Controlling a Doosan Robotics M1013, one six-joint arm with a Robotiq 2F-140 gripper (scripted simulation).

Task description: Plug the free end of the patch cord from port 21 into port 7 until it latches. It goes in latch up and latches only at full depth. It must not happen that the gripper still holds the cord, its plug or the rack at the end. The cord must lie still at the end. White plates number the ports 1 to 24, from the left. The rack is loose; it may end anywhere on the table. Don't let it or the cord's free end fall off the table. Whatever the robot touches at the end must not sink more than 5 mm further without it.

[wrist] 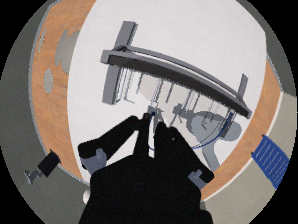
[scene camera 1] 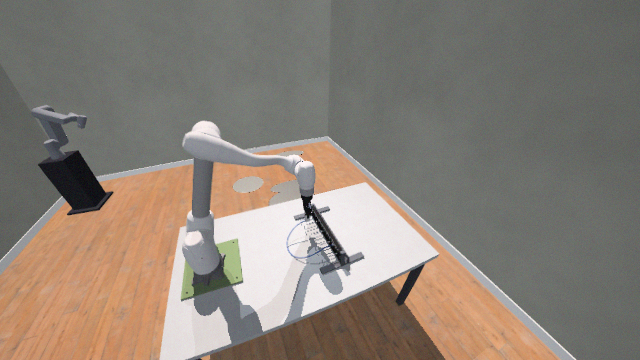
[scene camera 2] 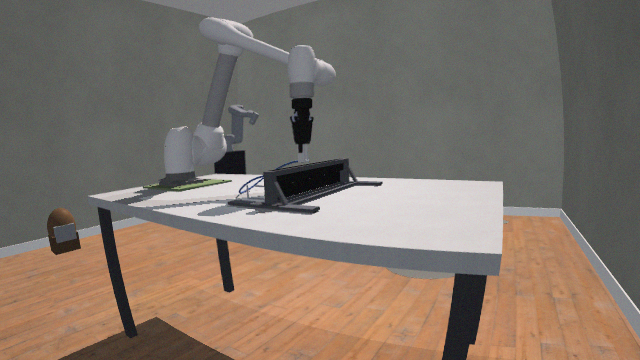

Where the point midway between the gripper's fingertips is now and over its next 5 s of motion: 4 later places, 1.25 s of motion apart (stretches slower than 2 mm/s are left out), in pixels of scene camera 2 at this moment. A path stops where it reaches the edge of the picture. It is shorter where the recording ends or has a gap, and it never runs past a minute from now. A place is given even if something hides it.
The gripper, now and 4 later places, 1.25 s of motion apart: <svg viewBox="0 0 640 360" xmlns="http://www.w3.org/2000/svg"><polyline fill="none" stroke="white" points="303,162 309,168 315,168 317,168 318,167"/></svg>
